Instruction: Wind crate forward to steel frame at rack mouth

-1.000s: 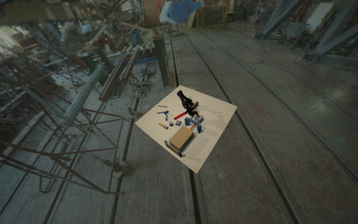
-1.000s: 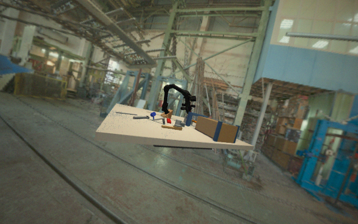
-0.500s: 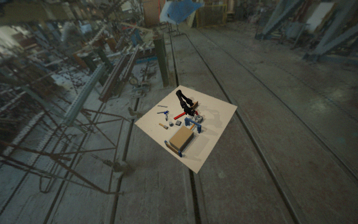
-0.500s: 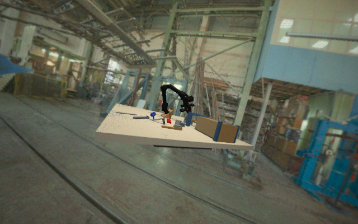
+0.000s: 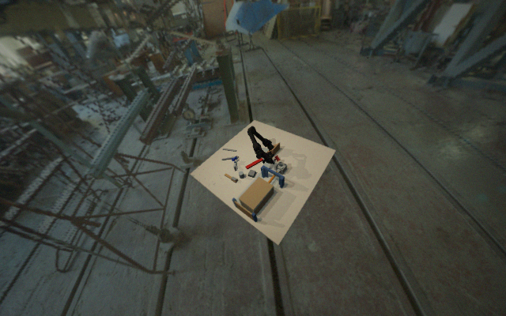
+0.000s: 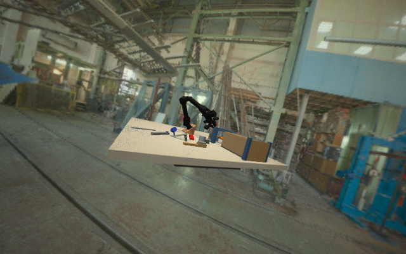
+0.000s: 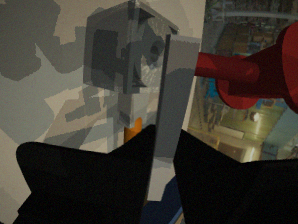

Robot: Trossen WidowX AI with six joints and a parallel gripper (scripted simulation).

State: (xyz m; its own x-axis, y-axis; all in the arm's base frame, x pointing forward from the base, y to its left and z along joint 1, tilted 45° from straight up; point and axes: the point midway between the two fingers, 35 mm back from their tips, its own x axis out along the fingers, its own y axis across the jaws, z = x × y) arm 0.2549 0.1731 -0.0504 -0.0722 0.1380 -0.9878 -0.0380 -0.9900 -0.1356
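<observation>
The red knob is 50 mm behind my gripper tip, 10 mm to the left of it and 40 mm above it. From my gripper tip the other things lie so: winch handle (10 mm behind, 10 mm above); blue steel frame (100 mm ahead, 50 mm to the left, 30 mm below); grey winch (80 mm behind, 50 mm to the left, 110 mm below).
</observation>
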